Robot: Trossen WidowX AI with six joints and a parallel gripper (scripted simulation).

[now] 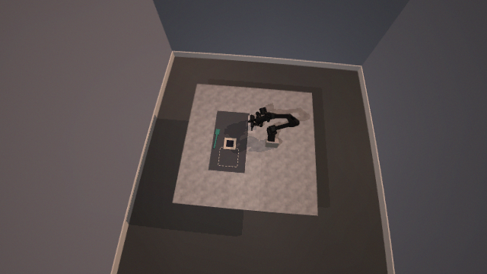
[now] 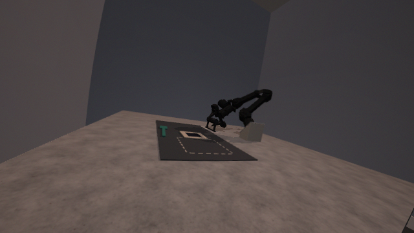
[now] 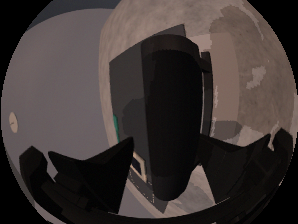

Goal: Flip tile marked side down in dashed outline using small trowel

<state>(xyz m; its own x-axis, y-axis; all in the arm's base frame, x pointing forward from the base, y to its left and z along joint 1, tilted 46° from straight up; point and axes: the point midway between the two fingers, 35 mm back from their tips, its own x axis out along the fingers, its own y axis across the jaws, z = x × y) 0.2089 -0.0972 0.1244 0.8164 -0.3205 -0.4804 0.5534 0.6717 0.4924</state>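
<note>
My gripper tip is now 19 cm to the right of the dark mat, 16 cm short of it and 7 cm above it. From my gripper tip the other things lie so: teal trowel 30 cm ahead, 18 cm to the left, 5 cm below; tan tile 23 cm to the left, 16 cm ahead, 5 cm below.
</note>
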